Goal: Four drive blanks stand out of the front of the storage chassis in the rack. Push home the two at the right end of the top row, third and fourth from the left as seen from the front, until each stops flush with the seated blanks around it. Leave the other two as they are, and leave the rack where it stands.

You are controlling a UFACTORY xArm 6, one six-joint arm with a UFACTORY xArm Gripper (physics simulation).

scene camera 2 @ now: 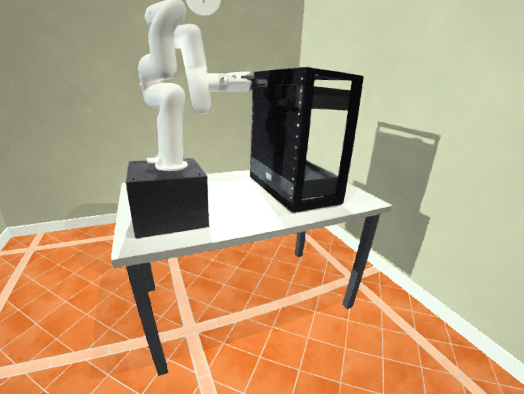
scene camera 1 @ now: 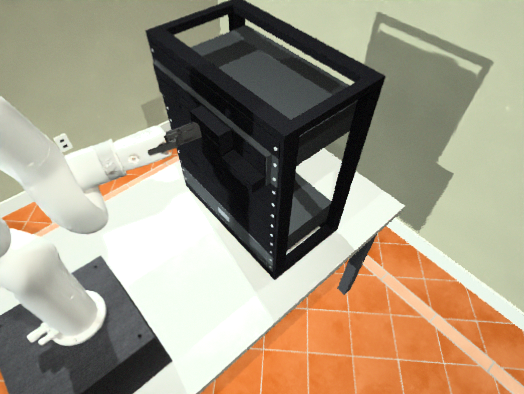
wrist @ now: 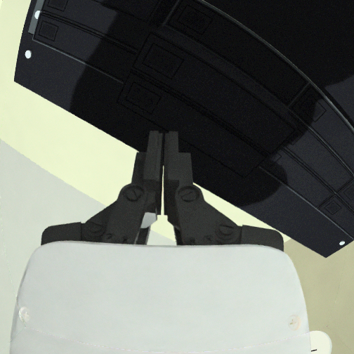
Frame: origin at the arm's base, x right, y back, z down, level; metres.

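Where they show: gripper, between the fingertips: (scene camera 2: 266,83) (scene camera 1: 199,129); arm's base, origin of its link: (scene camera 2: 171,166) (scene camera 1: 77,317).
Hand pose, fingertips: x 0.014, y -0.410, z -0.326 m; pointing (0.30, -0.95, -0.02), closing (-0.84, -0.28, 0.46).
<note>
Things, the pixels of their top centre, and the offset from my fingertips. "*": a spot on its surface instead. Level surfaces: height alone.
- dark blank, centre of its top: (scene camera 1: 225,111) (scene camera 2: 282,85) dy -0.079, dx -0.003, dz +0.000 m
- fourth blank, centre of its top: (scene camera 1: 269,130) dy -0.102, dx +0.110, dz +0.000 m
- protruding blank, centre of its top: (scene camera 1: 257,157) (scene camera 2: 293,99) dy -0.067, dx +0.107, dz +0.057 m
- rack, a spot on its surface: (scene camera 1: 286,210) * dy -0.074, dx +0.195, dz +0.179 m
- white table, height of its surface: dz +0.536 m
My gripper (scene camera 1: 199,131) (scene camera 2: 266,82) (wrist: 163,149) is shut and empty, its tips close in front of the third top-row blank. That dark blank (scene camera 1: 215,123) (wrist: 195,127) stands out of the chassis; contact is unclear. In the wrist view, which is upside down, the tips are by its upper edge. The fourth blank (scene camera 1: 252,151) (wrist: 75,46), to its right as seen from the front, looks about flush, though dark shading makes this hard to tell. A blank (wrist: 215,105) below the third seems to stand out too. Another protruding blank (scene camera 1: 245,167) is lower right. The rack (scene camera 1: 286,210) (scene camera 2: 303,145) is upright.
The rack stands on the white table (scene camera 1: 195,280) (scene camera 2: 235,220). The arm's black pedestal (scene camera 1: 125,345) (scene camera 2: 167,200) stands at the table's other end. A pale wall (scene camera 1: 440,30) (scene camera 2: 430,65) is behind the rack. The rack's open frame and side posts surround the chassis.
</note>
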